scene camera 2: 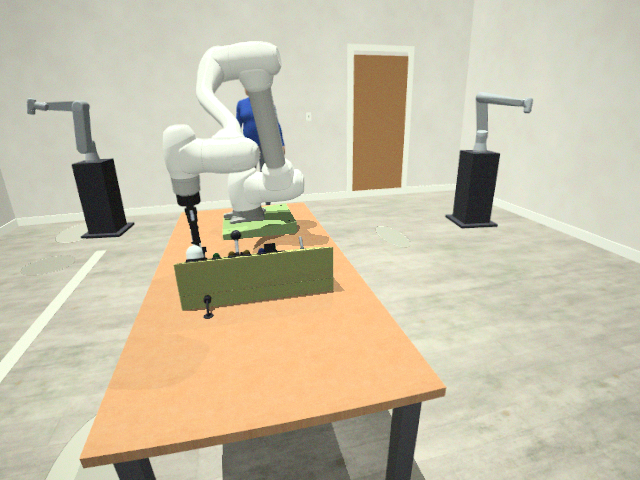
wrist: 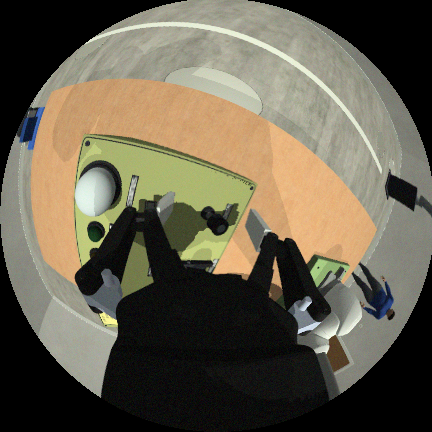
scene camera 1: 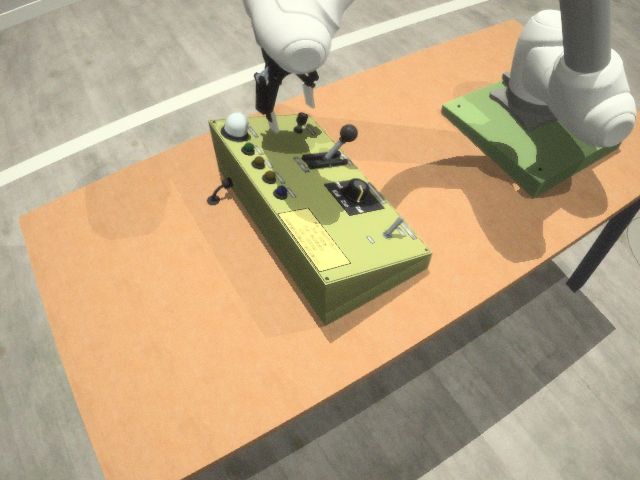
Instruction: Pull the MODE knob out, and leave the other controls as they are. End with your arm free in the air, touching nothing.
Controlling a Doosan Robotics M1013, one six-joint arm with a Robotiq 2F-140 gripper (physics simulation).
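Where they show: gripper, fingertip midpoint: (wrist: pixel 210 209) (scene camera 1: pixel 292 117); arm's base, link origin: (scene camera 2: pixel 248 216) (wrist: pixel 323 288) (scene camera 1: pixel 532 105).
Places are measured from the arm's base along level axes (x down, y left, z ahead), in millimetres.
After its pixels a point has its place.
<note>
The small black pull knob (scene camera 1: pixel 301 121) @[z 644, x -82, y -91 mm] (wrist: pixel 216 222) @[z 645, x -92, y -108 mm], which I take for the MODE knob, stands on a short stem near the far right corner of the green control panel (scene camera 1: pixel 372 258) @[z 665, x -75, y 310 mm] (scene camera 2: pixel 258 279) @[z 815, x -38, y 104 mm] (wrist: pixel 165 157) @[z 740, x -79, y -150 mm]. Its label is too small to read. My gripper (scene camera 1: pixel 292 116) @[z 657, x -78, y -116 mm] (scene camera 2: pixel 196 244) @[z 657, x -78, y -116 mm] (wrist: pixel 210 209) @[z 657, x -78, y -116 mm] is open and empty, pointing down over that end of the panel. In the wrist view the knob lies between the two spread fingertips, with a gap on each side. How high the tips are above the panel is hard to tell.
The panel also bears a white dome (scene camera 1: pixel 236 125) @[z 801, x -147, y -70 mm] (wrist: pixel 95 191) @[z 783, x -149, y -103 mm], a green button (scene camera 1: pixel 248 148) @[z 795, x -124, y -16 mm] (wrist: pixel 95 231) @[z 788, x -122, y -33 mm], amber buttons, a blue button (scene camera 1: pixel 280 192) @[z 777, x -123, y 126 mm], a ball-topped lever (scene camera 1: pixel 348 132) @[z 579, x -119, y 21 mm] (scene camera 2: pixel 236 235) @[z 591, x -110, y 15 mm], a rotary knob (scene camera 1: pixel 356 190) @[z 622, x -83, y 151 mm] and a toggle (scene camera 1: pixel 393 227) @[z 591, x -70, y 258 mm]. The panel stands on an orange table (scene camera 1: pixel 170 361) @[z 1090, x 40, y 304 mm] (scene camera 2: pixel 268 361) @[z 1118, x 41, y 140 mm].
</note>
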